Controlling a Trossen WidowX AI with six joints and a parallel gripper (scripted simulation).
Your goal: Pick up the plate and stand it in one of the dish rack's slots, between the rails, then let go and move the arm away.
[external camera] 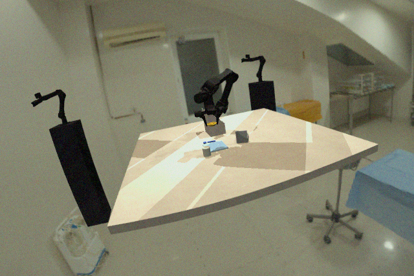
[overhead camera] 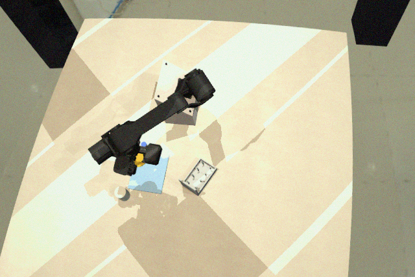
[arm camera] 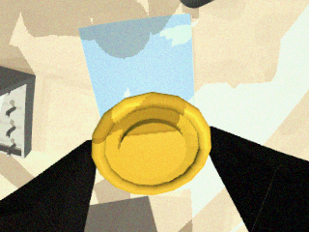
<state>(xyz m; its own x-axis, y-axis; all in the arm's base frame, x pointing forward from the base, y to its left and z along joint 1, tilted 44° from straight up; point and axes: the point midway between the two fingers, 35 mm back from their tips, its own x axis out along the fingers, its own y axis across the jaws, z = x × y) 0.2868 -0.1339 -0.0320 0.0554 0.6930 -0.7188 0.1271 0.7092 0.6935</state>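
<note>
The dish rack is 190 mm to the left of my gripper tip, 120 mm below it and 10 mm ahead of it. From my gripper tip the other things lie so: blue spoon (140 mm below, 100 mm behind, 20 mm to the right); then plate (10 mm above); then light blue mat (140 mm below).
</note>
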